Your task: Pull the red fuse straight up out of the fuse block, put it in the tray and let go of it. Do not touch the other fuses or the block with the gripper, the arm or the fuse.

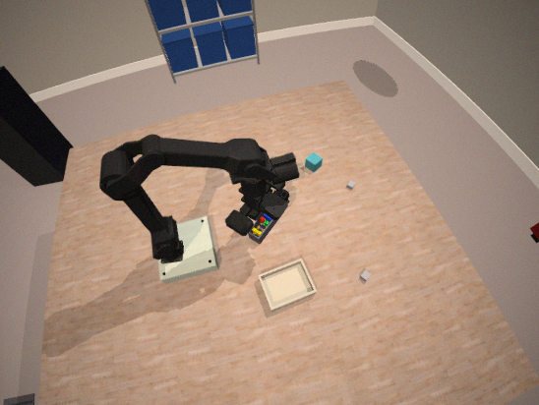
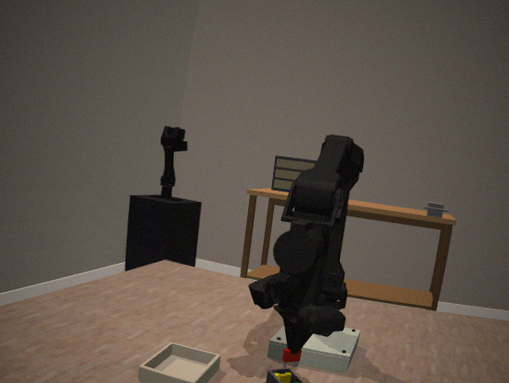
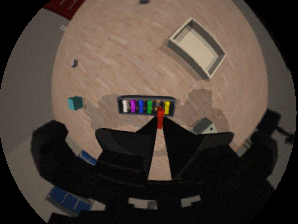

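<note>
Right now my gripper tip is 5 cm short of the cream tray, 18 cm to the left of it and 9 cm above it. Also, from my gripper tip: teal cube: 21 cm ahead, 22 cm to the left, 7 cm below; red fuse: 1 cm below.
</note>
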